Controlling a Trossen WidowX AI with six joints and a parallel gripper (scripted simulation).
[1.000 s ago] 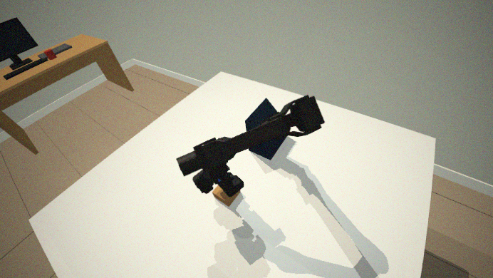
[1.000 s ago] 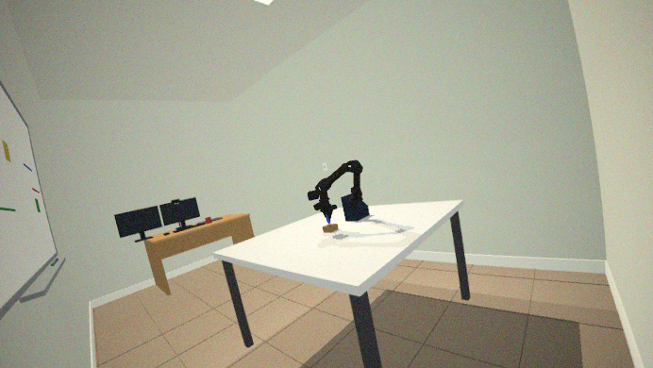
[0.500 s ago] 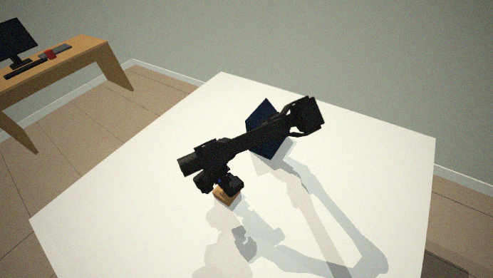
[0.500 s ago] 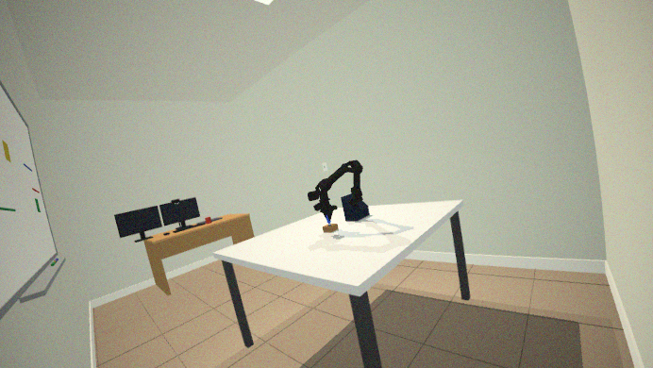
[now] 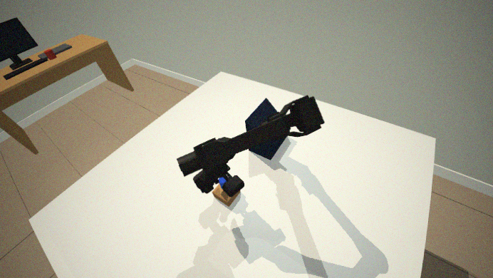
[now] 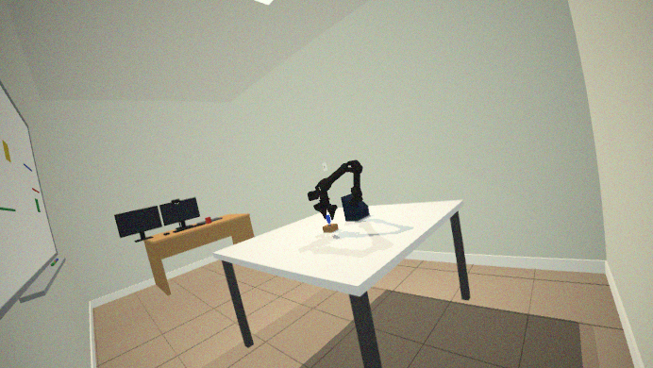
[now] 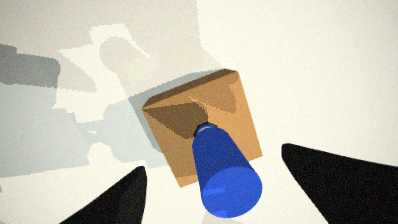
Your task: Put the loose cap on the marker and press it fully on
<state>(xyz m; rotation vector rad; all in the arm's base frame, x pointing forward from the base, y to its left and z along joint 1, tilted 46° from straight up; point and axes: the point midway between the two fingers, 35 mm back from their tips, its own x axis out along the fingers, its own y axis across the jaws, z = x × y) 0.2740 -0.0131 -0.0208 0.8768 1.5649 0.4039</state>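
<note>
Now: the blue marker cap 10 mm above my gripper tip. Round my gripper tip: holder block (60 mm below).
</note>
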